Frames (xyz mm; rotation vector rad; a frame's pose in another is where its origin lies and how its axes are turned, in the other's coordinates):
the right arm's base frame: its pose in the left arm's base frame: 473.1 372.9 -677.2 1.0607 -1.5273 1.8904
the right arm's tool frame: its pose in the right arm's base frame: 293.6 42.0 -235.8 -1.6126 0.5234 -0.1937
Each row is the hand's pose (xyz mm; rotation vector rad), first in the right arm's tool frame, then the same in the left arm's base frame.
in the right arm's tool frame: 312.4 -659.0 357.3 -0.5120 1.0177 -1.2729
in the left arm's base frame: -133.8 -70.0 -99.5 0.4599 -0.5769 -0.9695
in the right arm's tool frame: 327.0 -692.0 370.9 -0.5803 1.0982 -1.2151
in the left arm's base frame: -146.5 -101.0 -80.5 0.3654 -0.5175 -0.9800
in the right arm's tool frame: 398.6 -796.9 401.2 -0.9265 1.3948 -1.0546
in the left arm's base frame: -179.9 -192.7 6.3 0.0183 -0.2494 -1.1151
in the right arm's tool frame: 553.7 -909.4 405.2 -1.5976 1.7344 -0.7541
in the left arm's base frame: -205.2 -270.6 179.5 -0.5538 0.1673 -1.3816
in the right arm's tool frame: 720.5 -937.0 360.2 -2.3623 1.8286 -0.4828
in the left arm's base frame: -195.1 -256.4 353.6 -1.0681 0.5547 -1.7199
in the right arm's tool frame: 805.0 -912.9 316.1 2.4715 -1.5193 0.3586
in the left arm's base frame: -173.6 -209.1 437.0 -1.2935 0.7803 -1.9778
